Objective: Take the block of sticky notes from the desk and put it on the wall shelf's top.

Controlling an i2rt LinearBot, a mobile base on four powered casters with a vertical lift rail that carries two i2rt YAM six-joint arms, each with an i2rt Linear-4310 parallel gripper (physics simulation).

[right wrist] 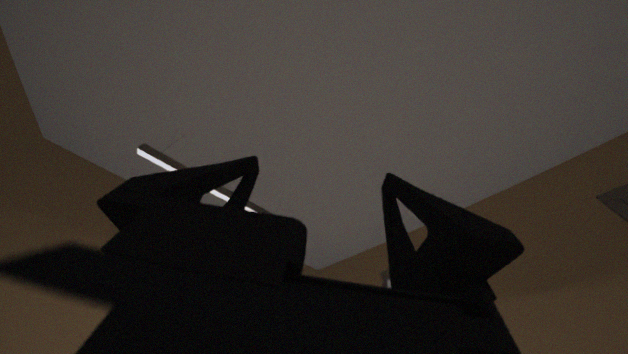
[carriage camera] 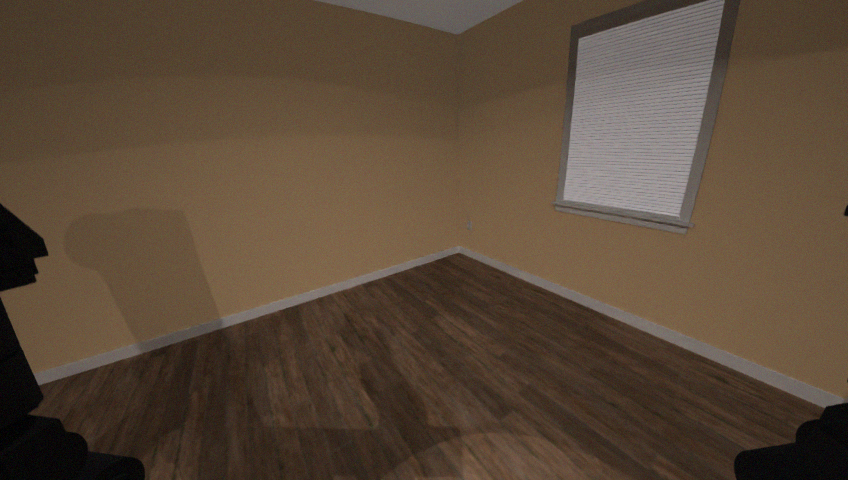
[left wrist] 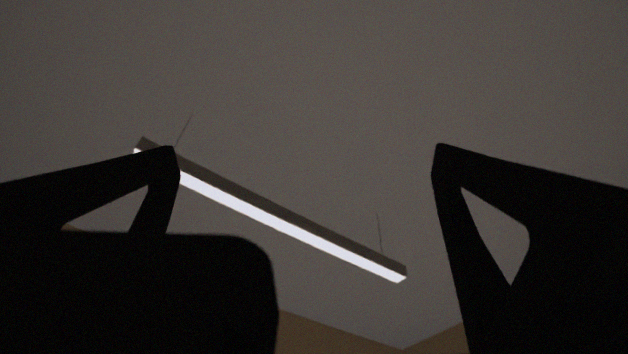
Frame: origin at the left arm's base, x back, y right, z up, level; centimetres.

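Seen in the pictures: left gripper, fingertip midpoint: (left wrist: 302, 159); right gripper, fingertip midpoint: (right wrist: 320, 171).
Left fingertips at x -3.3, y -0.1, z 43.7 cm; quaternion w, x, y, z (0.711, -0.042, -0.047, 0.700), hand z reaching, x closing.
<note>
A point is followed by its place in that frame.
The block of sticky notes, the desk and the wall shelf do not show in these views. My left gripper (left wrist: 302, 159) @(x -3.3, y -0.1, z 43.7 cm) is open, its two black fingers wide apart with ceiling and a lamp behind them. My right gripper (right wrist: 320, 171) @(x -2.1, y 69.3, z 44.1 cm) is open, its fingers wide apart against the ceiling. Both grippers point upward and hold no object. Dark parts of the arms show at the left and right edges of the carriage view.
A window (carriage camera: 642, 118) @(x -162.4, y 171.6, z 57.2 cm) with white blinds is on the right wall. Two tan walls meet at a corner above the wooden floor (carriage camera: 357, 380) @(x -105.3, y -12.0, z -86.9 cm). A long ceiling lamp (left wrist: 290, 230) @(x -100.1, y -12.6, z 120.8 cm) (right wrist: 157, 160) @(x -70.3, y -51.0, z 120.9 cm) hangs overhead. A shadow falls on the left wall.
</note>
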